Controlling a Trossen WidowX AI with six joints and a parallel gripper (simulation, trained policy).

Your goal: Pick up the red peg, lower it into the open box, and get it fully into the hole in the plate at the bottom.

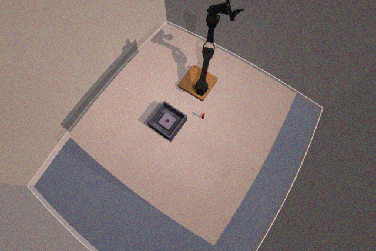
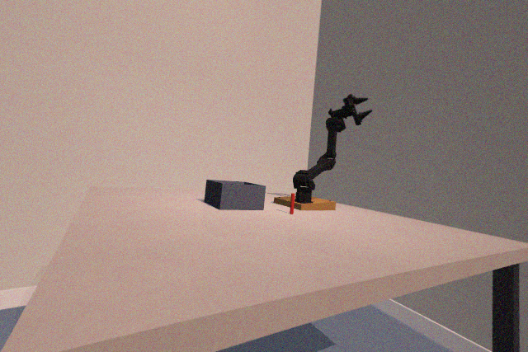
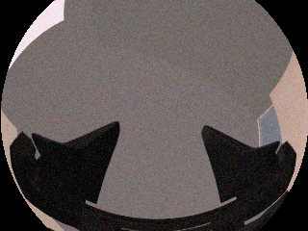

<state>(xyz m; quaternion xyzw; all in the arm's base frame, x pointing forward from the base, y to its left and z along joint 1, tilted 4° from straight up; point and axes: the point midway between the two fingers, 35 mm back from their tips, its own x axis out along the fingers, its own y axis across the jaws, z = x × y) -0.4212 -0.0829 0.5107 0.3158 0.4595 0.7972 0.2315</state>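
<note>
My gripper tip is now 55 cm short of the red peg, 54 cm above it and 19 cm to the right of it. The rest, counted from my gripper tip: dark box (75 cm ahead, 55 cm below, 4 cm to the left).
</note>
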